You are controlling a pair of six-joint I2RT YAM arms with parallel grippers.
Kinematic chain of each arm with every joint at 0, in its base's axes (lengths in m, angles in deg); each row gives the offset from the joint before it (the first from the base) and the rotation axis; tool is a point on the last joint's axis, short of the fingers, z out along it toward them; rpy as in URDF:
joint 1: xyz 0 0 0.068 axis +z
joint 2: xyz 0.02 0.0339 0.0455 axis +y
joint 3: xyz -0.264 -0.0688 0 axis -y
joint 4: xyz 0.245 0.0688 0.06 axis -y
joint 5: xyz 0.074 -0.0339 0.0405 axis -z
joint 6: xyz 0.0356 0 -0.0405 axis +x
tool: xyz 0 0 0 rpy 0 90 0
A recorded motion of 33 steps. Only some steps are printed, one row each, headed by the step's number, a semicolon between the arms.
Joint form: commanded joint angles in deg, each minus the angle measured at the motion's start. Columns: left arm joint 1, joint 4, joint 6, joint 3, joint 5, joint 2; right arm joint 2, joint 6, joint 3, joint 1, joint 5, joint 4.
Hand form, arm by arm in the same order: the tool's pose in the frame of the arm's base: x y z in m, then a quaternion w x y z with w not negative. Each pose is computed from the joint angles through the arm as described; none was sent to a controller.
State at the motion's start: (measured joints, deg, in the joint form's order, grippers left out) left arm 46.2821 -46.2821 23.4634 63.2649 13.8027 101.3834; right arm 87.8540 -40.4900 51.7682 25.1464 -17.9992 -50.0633
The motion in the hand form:
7: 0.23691 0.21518 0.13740 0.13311 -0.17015 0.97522 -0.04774; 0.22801 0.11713 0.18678 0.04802 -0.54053 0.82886 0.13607
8: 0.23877 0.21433 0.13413 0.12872 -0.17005 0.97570 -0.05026; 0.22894 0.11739 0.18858 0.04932 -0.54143 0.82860 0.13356
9: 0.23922 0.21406 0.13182 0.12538 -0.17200 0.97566 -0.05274; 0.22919 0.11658 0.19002 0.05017 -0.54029 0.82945 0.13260
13: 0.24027 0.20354 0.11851 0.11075 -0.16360 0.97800 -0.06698; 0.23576 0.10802 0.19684 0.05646 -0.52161 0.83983 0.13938
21: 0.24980 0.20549 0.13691 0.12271 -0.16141 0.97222 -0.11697; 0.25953 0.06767 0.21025 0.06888 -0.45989 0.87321 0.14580
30: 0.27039 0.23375 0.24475 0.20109 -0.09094 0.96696 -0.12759; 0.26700 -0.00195 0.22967 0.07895 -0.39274 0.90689 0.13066
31: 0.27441 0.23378 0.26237 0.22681 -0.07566 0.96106 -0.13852; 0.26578 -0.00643 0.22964 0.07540 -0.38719 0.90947 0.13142
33: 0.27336 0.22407 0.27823 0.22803 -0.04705 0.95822 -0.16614; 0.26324 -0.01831 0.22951 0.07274 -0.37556 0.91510 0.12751
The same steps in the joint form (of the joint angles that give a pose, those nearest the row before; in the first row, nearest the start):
7: -2.60 9.72 -0.70 -3.15 -0.79 2.33; 0.30 -0.29 3.51 -0.19 1.74 -3.72
8: -2.95 9.81 -0.96 -3.06 -0.88 3.02; 0.30 -0.38 3.95 -0.19 2.00 -3.99
9: -3.04 9.81 -1.22 -3.06 -0.88 3.46; 0.13 -0.38 4.13 -0.36 2.09 -4.25
13: -4.53 10.77 -1.49 -4.99 -0.53 4.61; 0.04 -0.29 5.62 -2.81 1.13 -5.57
21: -4.80 4.20 -1.67 0.00 5.09 4.79; 1.44 -2.31 10.10 -12.92 -0.28 -9.26
30: -2.95 -15.55 6.83 23.29 12.03 3.38; 1.00 -8.81 14.24 -27.86 0.51 -15.50
31: -3.13 -17.68 7.73 26.87 15.00 3.30; 1.00 -9.16 14.24 -28.83 0.60 -16.11
33: -3.91 -23.55 10.71 29.80 17.83 2.77; 0.83 -10.31 14.06 -31.37 1.12 -16.73

